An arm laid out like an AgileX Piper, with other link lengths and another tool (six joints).
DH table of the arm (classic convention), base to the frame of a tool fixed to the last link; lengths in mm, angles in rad. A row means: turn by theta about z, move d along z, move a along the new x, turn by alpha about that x. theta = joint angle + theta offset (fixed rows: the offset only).
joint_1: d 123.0, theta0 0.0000, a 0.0, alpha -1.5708
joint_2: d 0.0, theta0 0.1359, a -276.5, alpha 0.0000
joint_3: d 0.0, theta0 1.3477, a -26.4, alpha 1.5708
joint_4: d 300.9, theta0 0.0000, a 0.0, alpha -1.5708
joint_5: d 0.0, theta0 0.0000, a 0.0, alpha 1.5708
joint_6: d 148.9, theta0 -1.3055, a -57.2, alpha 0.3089
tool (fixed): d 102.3, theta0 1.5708, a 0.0, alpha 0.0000
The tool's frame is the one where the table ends.
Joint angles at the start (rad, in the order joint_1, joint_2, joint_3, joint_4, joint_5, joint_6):
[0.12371 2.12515 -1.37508 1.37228 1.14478 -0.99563]
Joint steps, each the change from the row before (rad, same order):
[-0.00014 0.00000 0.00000 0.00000 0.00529 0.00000]
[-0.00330 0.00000 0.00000 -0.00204 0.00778 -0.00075]
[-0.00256 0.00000 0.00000 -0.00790 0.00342 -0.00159]
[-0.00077 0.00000 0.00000 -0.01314 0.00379 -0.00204]
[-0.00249 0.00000 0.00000 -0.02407 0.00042 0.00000]
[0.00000 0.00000 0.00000 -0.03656 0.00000 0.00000]
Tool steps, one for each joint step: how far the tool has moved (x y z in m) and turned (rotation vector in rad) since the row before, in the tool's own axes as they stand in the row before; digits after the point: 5 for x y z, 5 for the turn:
[0.00084 0.00084 -0.00041 -0.00333 0.00381 0.00112]
[0.00033 0.00024 -0.00151 -0.00326 0.00404 0.00074]
[0.00103 -0.00119 -0.00100 0.00217 0.00506 -0.00462]
[0.00284 -0.00154 -0.00051 0.00411 0.01020 -0.00860]
[0.00344 -0.00428 -0.00075 0.01314 0.01290 -0.01309]
[0.00666 -0.00576 -0.00004 0.01937 0.02252 -0.02131]

